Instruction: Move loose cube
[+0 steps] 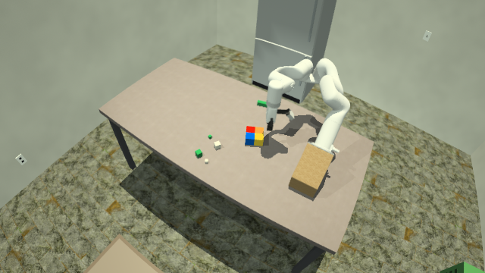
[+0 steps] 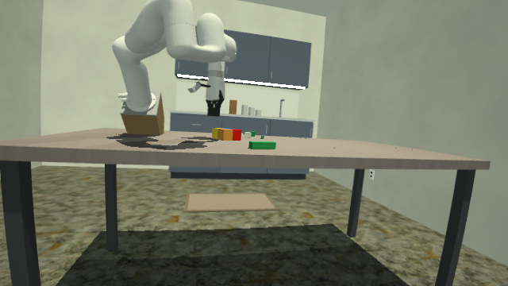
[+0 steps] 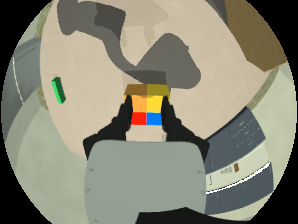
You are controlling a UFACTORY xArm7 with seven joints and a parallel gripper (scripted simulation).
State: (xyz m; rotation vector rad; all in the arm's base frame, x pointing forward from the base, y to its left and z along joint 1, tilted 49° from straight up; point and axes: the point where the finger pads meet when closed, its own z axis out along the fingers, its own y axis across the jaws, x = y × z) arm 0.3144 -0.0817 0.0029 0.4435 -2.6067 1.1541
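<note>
Now: hand 4 cm short of the yellow cube, 4 cm to the right of it and 10 cm above it. Also, from my hand: red cube 11 cm ahead, 1 cm to the left, 10 cm below; blue cube 9 cm ahead, 6 cm to the left, 10 cm below; orange cube 6 cm ahead, 10 cm below.
</note>
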